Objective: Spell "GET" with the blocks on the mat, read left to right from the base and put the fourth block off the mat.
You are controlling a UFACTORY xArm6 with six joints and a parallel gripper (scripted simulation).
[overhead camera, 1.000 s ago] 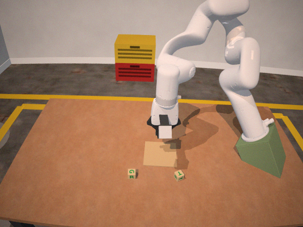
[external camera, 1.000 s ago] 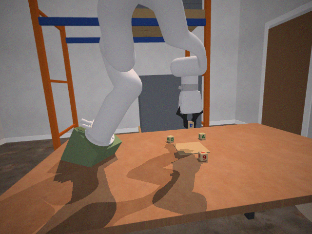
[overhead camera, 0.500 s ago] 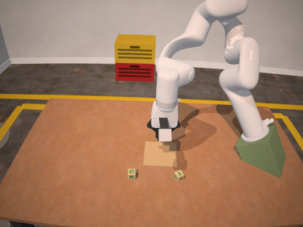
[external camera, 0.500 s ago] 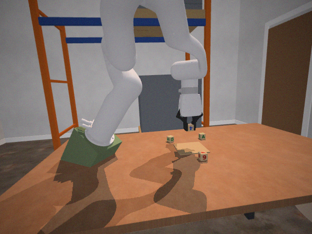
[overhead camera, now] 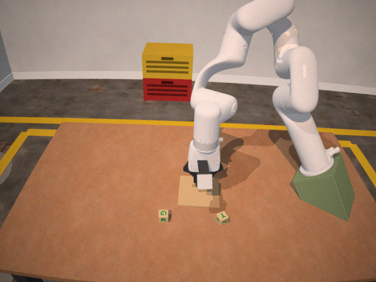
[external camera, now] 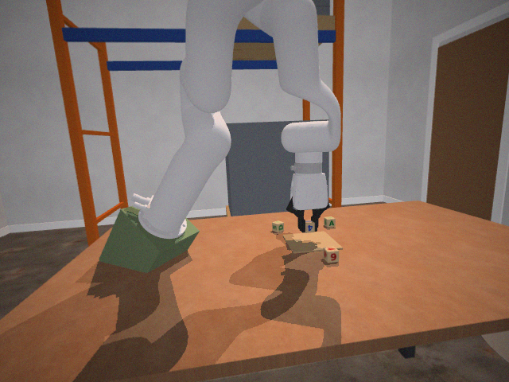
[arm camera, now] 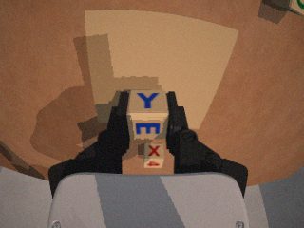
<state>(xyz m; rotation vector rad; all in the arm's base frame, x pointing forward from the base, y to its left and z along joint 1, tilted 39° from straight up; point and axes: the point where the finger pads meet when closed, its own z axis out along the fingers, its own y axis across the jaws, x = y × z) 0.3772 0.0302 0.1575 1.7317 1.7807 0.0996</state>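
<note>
Now: hand 60 mm above the tan mat and 10 mm short of it. Also, from my hand: e block 10 mm below; t block 140 mm to the left, 40 mm below, 40 mm behind; red-lettered block 130 mm to the right, 40 mm below.
</note>
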